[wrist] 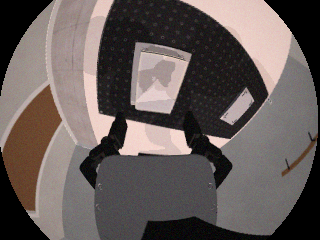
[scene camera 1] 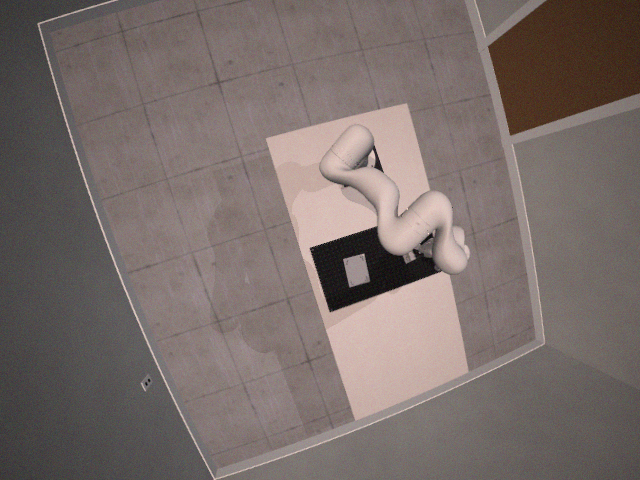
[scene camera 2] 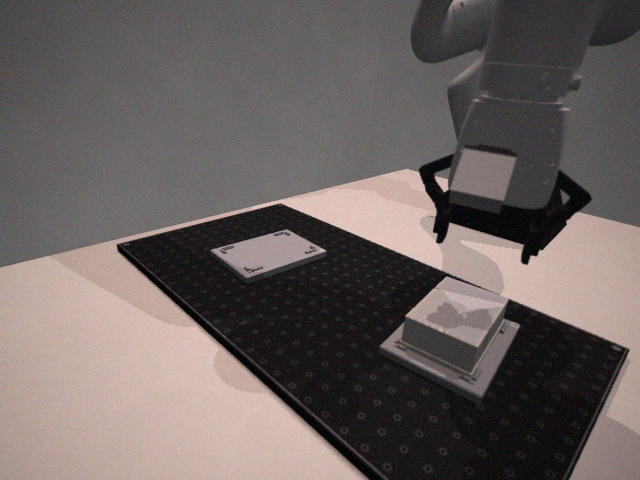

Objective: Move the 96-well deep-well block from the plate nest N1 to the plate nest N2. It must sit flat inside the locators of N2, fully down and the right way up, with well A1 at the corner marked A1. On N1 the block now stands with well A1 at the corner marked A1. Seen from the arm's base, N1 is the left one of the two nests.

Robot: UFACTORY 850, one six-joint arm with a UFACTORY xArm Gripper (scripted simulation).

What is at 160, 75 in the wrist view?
A deep-well block.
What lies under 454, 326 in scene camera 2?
A deep-well block.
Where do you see a nest N1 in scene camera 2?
491, 362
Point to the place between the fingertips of my gripper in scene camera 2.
481, 249
